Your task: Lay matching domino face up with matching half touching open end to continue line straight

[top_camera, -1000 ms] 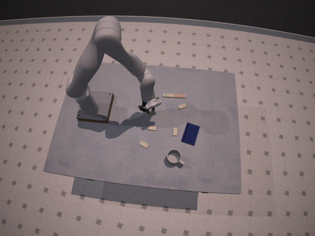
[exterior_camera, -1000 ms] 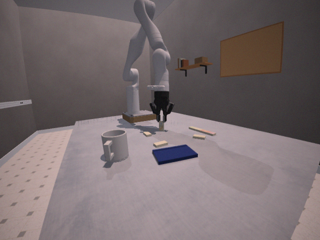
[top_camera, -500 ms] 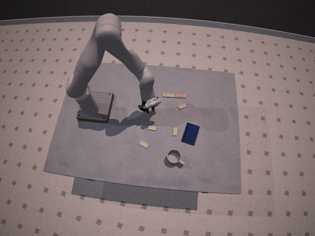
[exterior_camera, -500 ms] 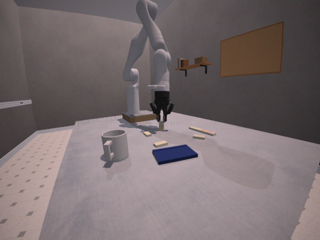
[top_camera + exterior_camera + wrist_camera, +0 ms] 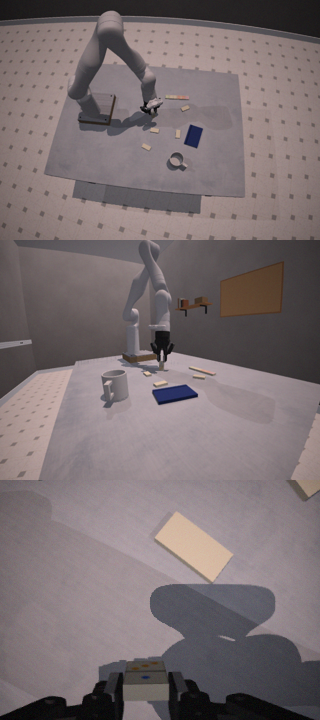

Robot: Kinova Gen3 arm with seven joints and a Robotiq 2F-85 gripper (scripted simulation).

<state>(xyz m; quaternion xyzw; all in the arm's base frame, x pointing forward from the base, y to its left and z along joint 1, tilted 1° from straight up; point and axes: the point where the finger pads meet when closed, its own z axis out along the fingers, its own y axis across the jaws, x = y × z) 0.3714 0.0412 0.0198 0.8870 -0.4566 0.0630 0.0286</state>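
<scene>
The cream domino is 4 cm below my hand.
</scene>
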